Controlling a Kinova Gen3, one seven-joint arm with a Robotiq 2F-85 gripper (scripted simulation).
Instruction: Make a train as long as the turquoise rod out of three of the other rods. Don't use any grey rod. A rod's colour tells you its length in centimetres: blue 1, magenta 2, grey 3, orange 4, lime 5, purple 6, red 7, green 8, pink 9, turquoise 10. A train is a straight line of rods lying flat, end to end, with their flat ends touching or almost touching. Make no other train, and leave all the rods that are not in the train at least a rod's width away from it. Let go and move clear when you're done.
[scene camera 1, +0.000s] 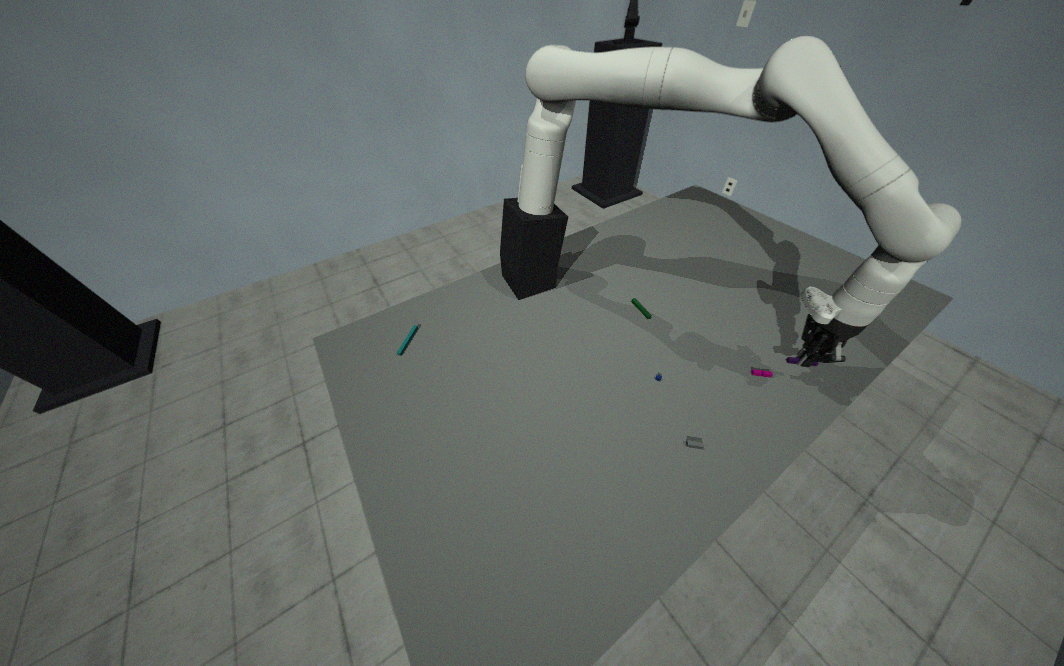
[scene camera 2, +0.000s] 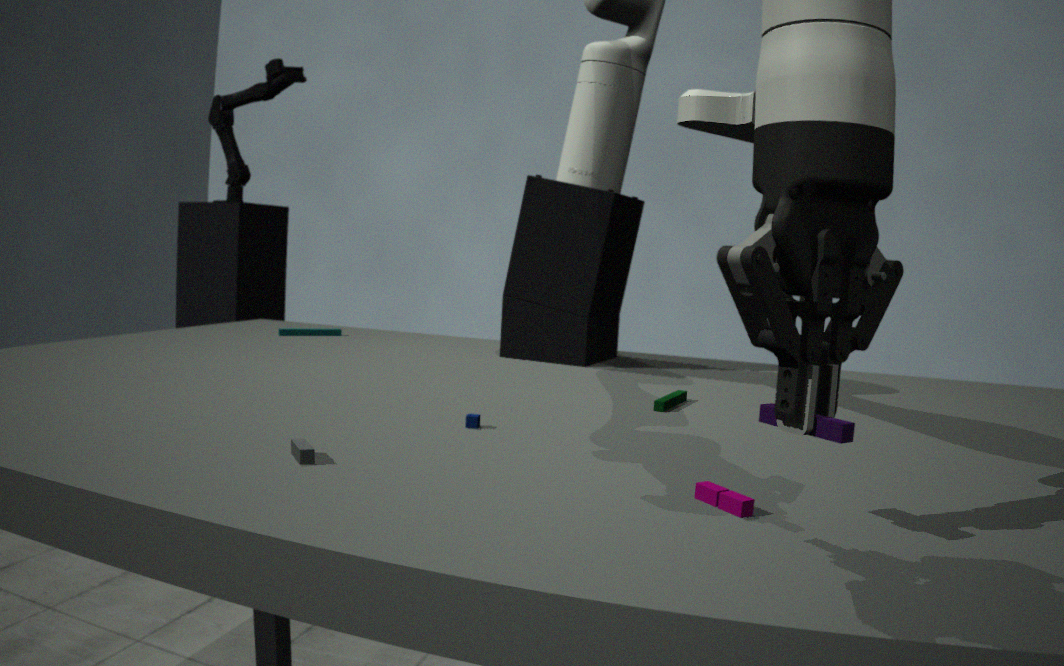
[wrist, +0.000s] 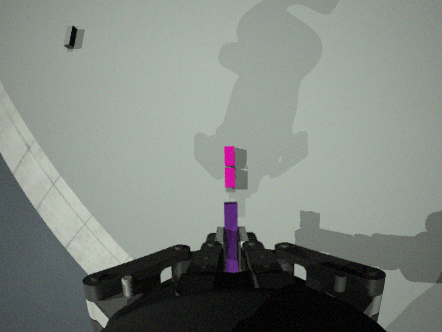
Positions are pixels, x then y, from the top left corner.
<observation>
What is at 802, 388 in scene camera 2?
My gripper.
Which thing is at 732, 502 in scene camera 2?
A magenta rod.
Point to my gripper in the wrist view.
At 231, 238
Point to my gripper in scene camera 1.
800, 362
</observation>
